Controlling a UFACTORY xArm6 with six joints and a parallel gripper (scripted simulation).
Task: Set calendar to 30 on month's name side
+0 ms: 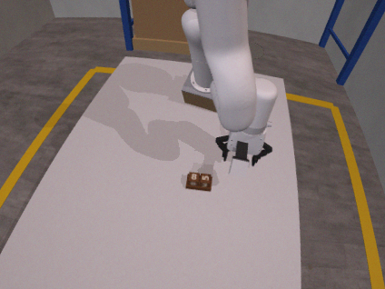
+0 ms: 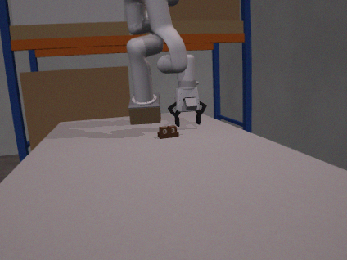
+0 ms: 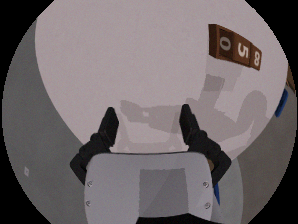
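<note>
My gripper is now 9 cm short of the brown digit cube and 10 cm to the left of it. From my hand the other things lie so: brown calendar tray 9 cm ahead, 12 cm to the right, 2 cm below.
</note>
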